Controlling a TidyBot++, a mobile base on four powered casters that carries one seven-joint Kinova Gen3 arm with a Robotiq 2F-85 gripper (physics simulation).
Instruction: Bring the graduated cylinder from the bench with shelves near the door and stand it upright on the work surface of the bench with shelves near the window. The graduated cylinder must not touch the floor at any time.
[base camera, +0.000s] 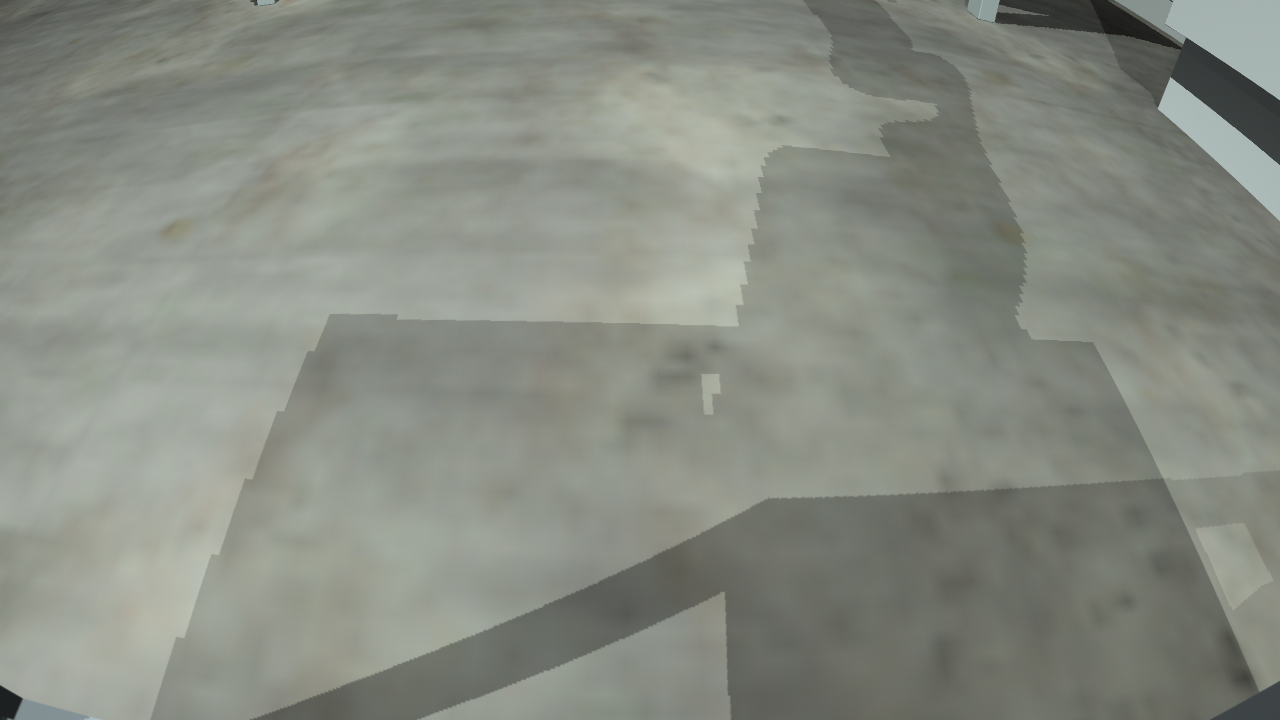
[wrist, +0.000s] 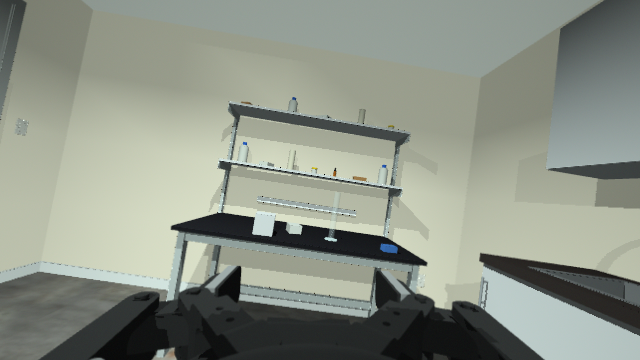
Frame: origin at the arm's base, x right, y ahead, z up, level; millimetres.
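Seen in the pictures: gripper, fingertip midpoint: (wrist: 308, 283).
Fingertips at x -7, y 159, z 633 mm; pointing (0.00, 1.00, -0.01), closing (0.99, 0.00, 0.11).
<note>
A point is followed by its place in that frame.
A tall, clear graduated cylinder (wrist: 333, 222) {y 1636, x 174, z 490 mm} stands upright on its pale base on the black work surface of a bench with shelves (wrist: 207, 224) {y 1557, x -641, z 365 mm}, right of the middle of that surface in the wrist view. It stands apart from the things around it. Whether a door is near this bench is hard to tell; a dark frame is cut off at the left edge. My gripper (wrist: 308, 283) {y 159, x -7, z 633 mm} is open and empty, well short of the bench, with its fingers low in the wrist view. The gripper does not show in the base camera view.
A white box (wrist: 264, 224) {y 1478, x -265, z 434 mm}, a small white box (wrist: 294, 228) {y 1671, x -87, z 404 mm} and a blue block (wrist: 389, 248) {y 1525, x 547, z 392 mm} are on the bench. Bottles stand on its two shelves. A dark-topped counter (wrist: 510, 265) {y 951, x 846, z 508 mm} is at the right. In the base view a white cabinet (base camera: 1239, 44) {y 948, x 868, z -209 mm} stands at the upper right.
</note>
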